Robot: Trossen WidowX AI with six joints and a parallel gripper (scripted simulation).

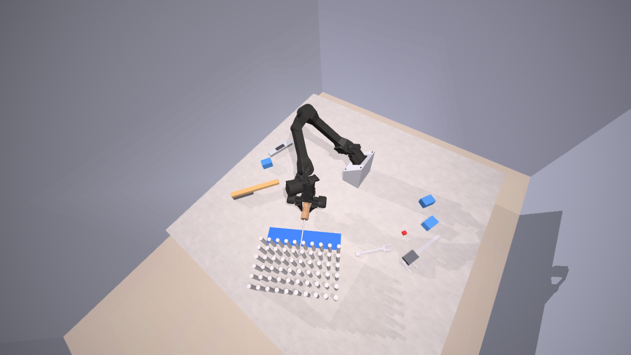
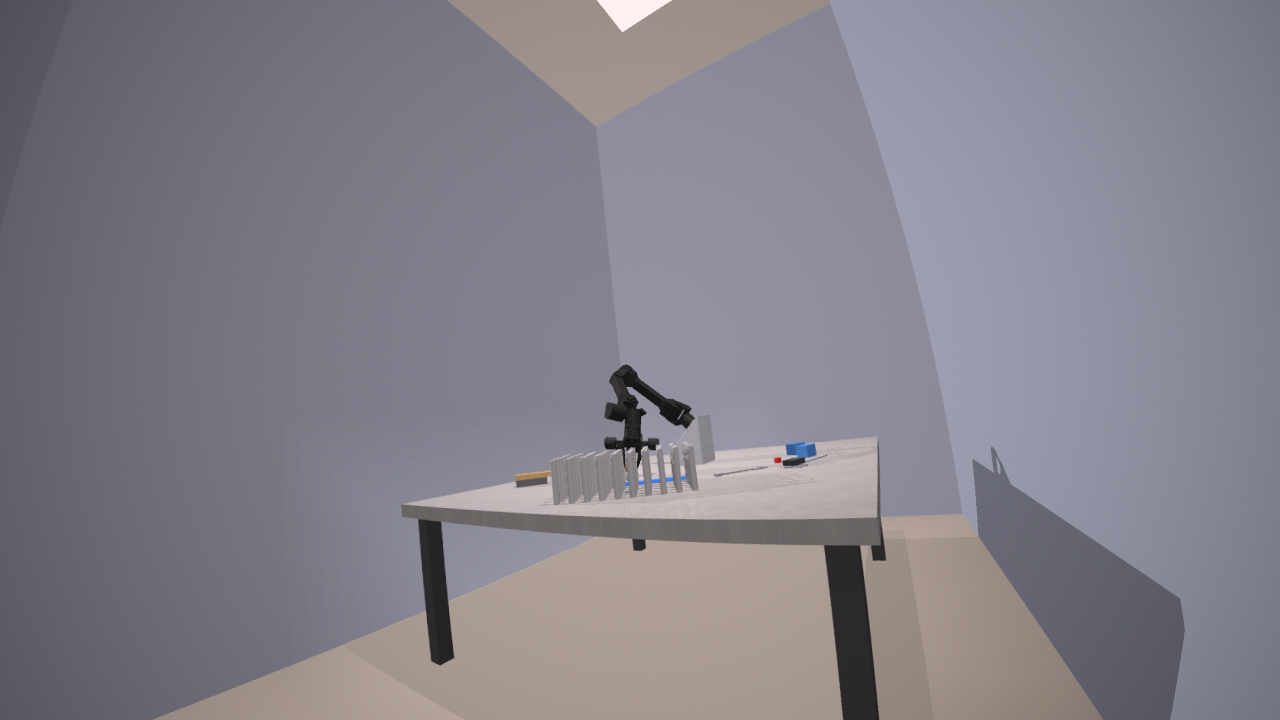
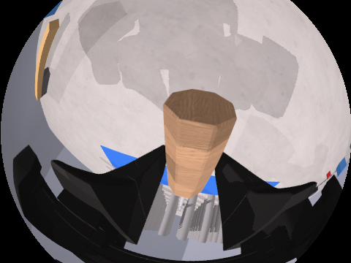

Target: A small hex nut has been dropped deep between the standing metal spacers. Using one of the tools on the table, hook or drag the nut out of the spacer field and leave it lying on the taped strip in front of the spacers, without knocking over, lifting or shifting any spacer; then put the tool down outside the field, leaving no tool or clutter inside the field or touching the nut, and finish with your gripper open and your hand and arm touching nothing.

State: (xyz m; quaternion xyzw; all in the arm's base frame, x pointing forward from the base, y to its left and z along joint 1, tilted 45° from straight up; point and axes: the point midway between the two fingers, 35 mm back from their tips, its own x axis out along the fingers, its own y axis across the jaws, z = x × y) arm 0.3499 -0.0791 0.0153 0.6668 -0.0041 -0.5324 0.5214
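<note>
The blue taped strip is 100 mm ahead of my gripper tip, 70 mm to the left of it and 30 mm below it. Also, from my gripper tip: fork-ended tool 60 mm behind, 360 mm to the left, 30 mm below; red cube 230 mm behind, 430 mm to the left, 30 mm below.
</note>
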